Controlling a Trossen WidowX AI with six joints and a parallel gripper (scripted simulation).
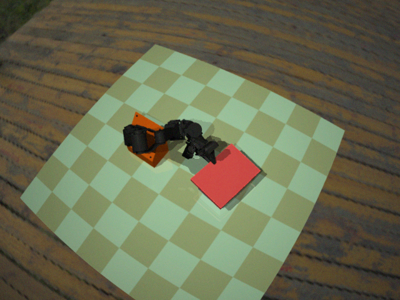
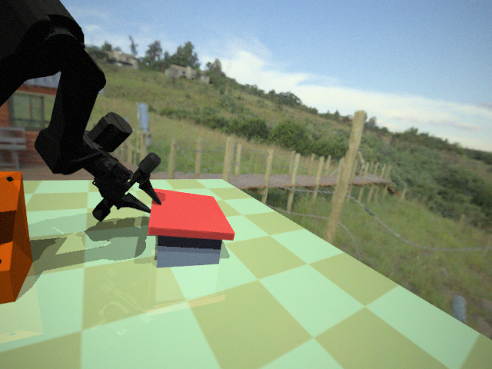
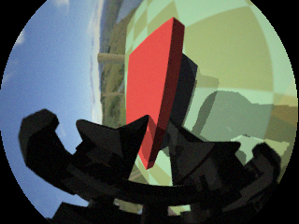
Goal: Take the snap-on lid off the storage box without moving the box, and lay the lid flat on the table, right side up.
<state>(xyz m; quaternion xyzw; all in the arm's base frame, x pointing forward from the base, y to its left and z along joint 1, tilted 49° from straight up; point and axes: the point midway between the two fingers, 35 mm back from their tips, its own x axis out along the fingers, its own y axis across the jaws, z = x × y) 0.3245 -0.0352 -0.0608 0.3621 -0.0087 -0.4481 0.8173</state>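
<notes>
The red lid lies 7 cm ahead of my gripper tip and 3 cm to the right of it. Also, from my gripper tip: grey-blue storage box 7 cm ahead, 5 cm below, 2 cm to the right.
</notes>
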